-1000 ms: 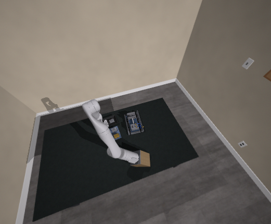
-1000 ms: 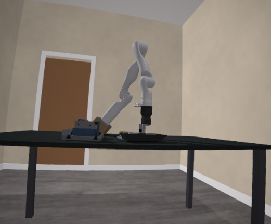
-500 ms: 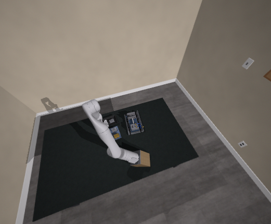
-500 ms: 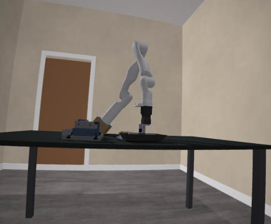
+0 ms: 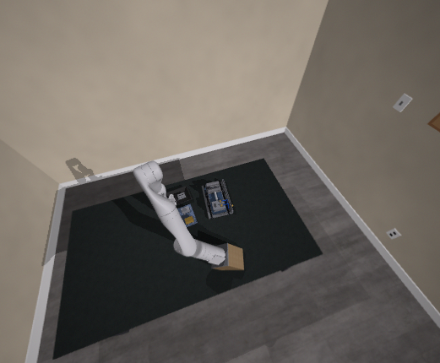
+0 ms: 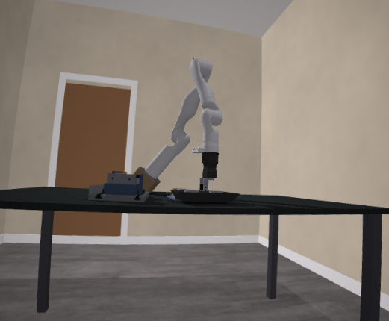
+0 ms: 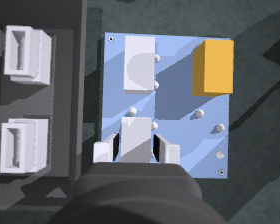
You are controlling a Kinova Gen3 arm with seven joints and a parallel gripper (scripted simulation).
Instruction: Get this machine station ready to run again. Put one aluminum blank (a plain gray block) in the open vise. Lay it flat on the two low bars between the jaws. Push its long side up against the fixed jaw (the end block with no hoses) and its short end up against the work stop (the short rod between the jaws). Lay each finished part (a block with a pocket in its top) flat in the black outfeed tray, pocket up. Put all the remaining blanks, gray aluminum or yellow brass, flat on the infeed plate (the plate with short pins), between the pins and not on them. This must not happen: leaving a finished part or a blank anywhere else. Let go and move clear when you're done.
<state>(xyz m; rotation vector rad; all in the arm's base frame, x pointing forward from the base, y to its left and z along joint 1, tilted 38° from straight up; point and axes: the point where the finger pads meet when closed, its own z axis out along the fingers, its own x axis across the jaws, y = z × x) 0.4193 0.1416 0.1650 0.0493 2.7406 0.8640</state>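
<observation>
The bluish plate is 50 mm to the right of my hand, 50 mm below it and 40 mm behind it. From my hand the other things lie so: vise 340 mm to the right, 20 mm ahead, 10 mm below; then yellow brass blank 90 mm to the right, 90 mm behind, 30 mm below.
</observation>
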